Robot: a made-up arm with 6 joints. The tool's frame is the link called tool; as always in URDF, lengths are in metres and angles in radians. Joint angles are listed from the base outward.
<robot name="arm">
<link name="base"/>
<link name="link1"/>
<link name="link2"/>
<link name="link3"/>
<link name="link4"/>
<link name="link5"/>
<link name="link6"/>
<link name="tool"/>
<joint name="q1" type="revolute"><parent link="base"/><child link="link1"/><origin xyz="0 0 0.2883" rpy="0 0 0"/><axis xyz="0 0 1"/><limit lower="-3.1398" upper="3.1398"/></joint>
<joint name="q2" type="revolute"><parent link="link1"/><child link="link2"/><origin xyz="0 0 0" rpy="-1.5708 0 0"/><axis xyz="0 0 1"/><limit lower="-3.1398" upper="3.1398"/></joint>
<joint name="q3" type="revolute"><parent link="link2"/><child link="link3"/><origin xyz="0 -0.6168 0" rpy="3.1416 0 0"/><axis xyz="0 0 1"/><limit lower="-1.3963" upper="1.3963"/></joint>
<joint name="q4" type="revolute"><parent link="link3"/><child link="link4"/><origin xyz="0 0 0" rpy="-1.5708 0 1.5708"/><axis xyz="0 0 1"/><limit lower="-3.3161" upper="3.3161"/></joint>
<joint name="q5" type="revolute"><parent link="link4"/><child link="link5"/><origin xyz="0 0 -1.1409" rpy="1.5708 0 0"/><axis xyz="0 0 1"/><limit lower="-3.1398" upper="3.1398"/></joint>
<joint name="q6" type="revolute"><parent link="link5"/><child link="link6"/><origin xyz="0 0 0.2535" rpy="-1.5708 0 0"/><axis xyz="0 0 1"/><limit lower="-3.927" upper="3.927"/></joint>
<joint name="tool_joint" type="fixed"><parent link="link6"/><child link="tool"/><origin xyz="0 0 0" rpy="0 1.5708 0"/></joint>
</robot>
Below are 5 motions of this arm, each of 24 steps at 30 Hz.
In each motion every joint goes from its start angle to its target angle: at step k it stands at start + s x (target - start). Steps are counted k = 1, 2, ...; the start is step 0. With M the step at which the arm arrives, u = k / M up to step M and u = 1 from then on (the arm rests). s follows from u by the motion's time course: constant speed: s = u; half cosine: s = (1 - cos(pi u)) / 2; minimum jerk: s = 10 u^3 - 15 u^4 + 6 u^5.
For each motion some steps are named. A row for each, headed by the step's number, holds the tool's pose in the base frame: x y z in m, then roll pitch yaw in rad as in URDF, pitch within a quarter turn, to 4 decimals.
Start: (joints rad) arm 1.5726 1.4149 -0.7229 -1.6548 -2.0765 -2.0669
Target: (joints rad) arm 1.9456 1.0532 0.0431 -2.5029 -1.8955 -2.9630
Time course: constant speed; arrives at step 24
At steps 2, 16, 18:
2: -0.0345 -0.1378 -0.4991 -0.4971 -0.3656 2.8069
16: -0.2923 0.5239 -0.6318 -0.6441 -0.4918 2.8137
18: -0.3529 0.6184 -0.6055 -0.6467 -0.5431 2.8115

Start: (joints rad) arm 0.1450 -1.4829 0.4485 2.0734 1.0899 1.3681
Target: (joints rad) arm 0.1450 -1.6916 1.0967 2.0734 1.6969 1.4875
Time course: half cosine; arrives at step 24
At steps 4, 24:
4: -1.2855 -0.0643 1.2863 1.3192 -0.6021 1.4390
24: -1.7588 -0.1334 0.4003 0.5362 -0.4168 1.4008

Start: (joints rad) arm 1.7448 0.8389 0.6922 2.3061 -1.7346 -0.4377
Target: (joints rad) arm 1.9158 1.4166 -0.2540 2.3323 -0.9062 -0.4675
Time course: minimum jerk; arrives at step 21
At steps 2, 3, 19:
2: -0.4494 1.5624 0.7046 -1.2030 -0.7465 0.1061
3: -0.4544 1.5647 0.6724 -1.2474 -0.7469 0.1489
19: -0.3975 0.5917 -0.7670 -2.7593 0.7177 1.0510

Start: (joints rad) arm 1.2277 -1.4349 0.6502 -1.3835 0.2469 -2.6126
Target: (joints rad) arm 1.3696 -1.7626 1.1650 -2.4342 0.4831 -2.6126
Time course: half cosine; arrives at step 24
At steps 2, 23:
2: -0.2842 -0.9297 1.4796 0.5036 -0.9533 -1.4750
23: -0.5255 -1.6113 0.5796 1.7578 -0.5634 -1.4062

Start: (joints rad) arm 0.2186 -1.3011 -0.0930 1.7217 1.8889 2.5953
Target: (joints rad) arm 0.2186 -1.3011 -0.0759 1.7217 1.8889 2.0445
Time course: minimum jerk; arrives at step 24
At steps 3, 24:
3: -0.4225 -0.0548 1.6083 0.9375 0.3502 1.7653
24: -0.4415 -0.0590 1.6110 1.4616 0.3497 1.7592

